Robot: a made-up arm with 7 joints. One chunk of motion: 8 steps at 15 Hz.
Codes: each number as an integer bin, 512 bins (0 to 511) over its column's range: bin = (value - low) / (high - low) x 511, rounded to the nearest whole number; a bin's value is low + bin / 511 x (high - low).
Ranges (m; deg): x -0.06..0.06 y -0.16..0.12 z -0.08..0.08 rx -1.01..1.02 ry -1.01..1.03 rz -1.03..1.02
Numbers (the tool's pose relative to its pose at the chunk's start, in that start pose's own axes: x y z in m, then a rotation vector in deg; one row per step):
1: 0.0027 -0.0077 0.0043 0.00 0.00 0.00
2: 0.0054 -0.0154 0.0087 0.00 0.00 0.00
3: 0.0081 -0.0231 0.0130 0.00 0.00 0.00
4: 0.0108 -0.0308 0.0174 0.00 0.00 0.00
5: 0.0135 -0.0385 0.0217 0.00 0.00 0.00
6: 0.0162 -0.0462 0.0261 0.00 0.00 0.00
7: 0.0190 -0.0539 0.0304 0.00 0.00 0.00
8: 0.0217 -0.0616 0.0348 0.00 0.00 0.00
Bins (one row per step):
1: 267 278 269 254 253 257
2: 278 264 283 254 253 257
3: 290 250 297 254 253 257
4: 301 236 311 254 253 257
5: 313 222 325 254 253 257
6: 324 208 339 254 253 257
7: 336 194 353 254 253 257
8: 348 180 367 254 253 257

